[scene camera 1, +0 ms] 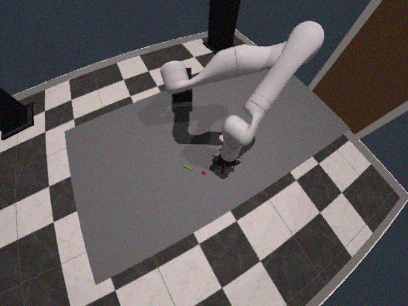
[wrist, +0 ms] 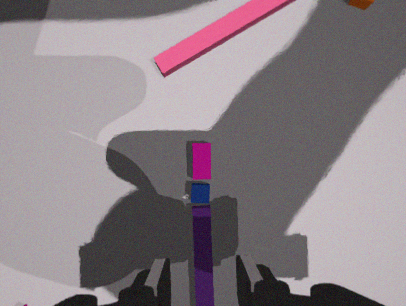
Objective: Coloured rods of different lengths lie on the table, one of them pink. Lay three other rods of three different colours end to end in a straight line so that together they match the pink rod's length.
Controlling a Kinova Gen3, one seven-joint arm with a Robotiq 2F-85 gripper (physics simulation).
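Frame: origin at the arm's base, x ahead, y left, z up, level; centimetres.
Where they show: gripper, between the fingertips: [scene camera 1: 223,166] [wrist: 203,277].
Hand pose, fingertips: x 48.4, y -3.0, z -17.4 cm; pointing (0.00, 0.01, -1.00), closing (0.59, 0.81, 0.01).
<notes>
Things, the pixels of their top centre, and the offset from my fingertips. "spot": a spot on its surface instead. Level surfaces: height alone.
- long pink rod, centre of its top: [wrist: 228,24] dx -9.3, dy +9.3, dz -2.3 cm
- short blue rod, centre of its top: [wrist: 200,194] dx -3.0, dy +2.2, dz -2.3 cm
- long purple rod, centre of its top: [wrist: 203,262] [scene camera 1: 223,168] dx +0.1, dy +0.0, dz -2.3 cm
- orange rod, a spot on its surface: [wrist: 361,3] spot: dx -5.7, dy +16.1, dz -2.7 cm
- lime rod, centre of its top: [scene camera 1: 188,167] dx -9.9, dy -15.4, dz -2.3 cm
- grey surface, height of its surface: dz -3.3 cm
A long pink rod [wrist: 220,38] lies slanted in the upper wrist view, cut off by the top edge. Below it, a magenta rod [wrist: 201,161], a short blue rod [wrist: 200,193] and a long purple rod [wrist: 202,240] [scene camera 1: 223,170] lie in a nearly straight line. Narrow gaps show between magenta and blue and between blue and purple. The purple rod's near end is cut off in the wrist view. My gripper [wrist: 203,277] [scene camera 1: 225,162] is partly open and holds nothing. Its fingers stand on either side above the purple rod.
An orange rod [wrist: 361,3] shows at the wrist view's top right edge. In the scene view, a lime rod [scene camera 1: 188,167] and another magenta rod [scene camera 1: 203,173] lie left of the gripper on the grey surface [scene camera 1: 130,210]. The arm's shadow falls across the rods.
</notes>
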